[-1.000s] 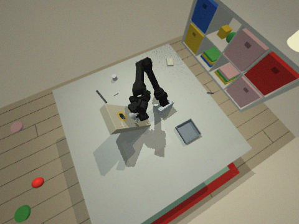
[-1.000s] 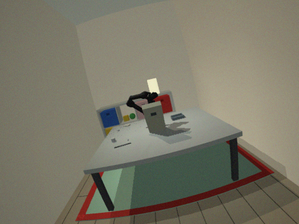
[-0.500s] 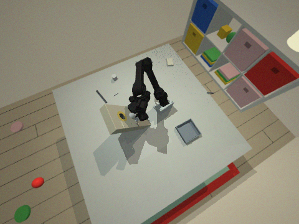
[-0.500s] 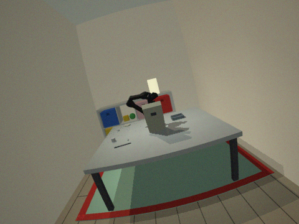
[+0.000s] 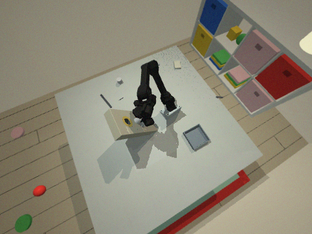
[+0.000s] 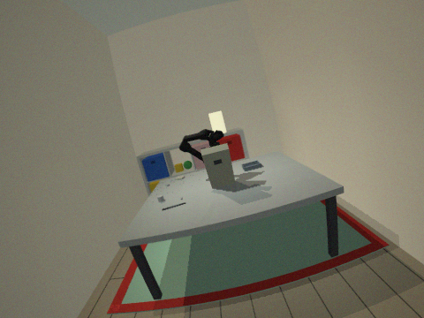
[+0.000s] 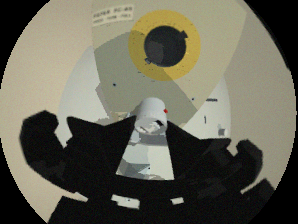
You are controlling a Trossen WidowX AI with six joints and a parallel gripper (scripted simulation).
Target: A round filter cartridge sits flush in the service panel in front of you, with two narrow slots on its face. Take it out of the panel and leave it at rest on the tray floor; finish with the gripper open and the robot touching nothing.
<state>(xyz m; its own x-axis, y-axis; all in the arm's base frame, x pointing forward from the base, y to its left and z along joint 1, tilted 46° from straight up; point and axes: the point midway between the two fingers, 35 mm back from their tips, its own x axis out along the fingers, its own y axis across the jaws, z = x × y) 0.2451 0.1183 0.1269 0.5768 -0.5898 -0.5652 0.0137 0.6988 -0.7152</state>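
Right now the beige service panel is 40 mm ahead of my gripper tip and 20 mm below it. Also, from my gripper tip: small white cylinder 490 mm to the right, 170 mm below, 20 mm behind; grey tray 340 mm behind, 290 mm to the left, 180 mm below; round grey filter cartridge right at my gripper tip.
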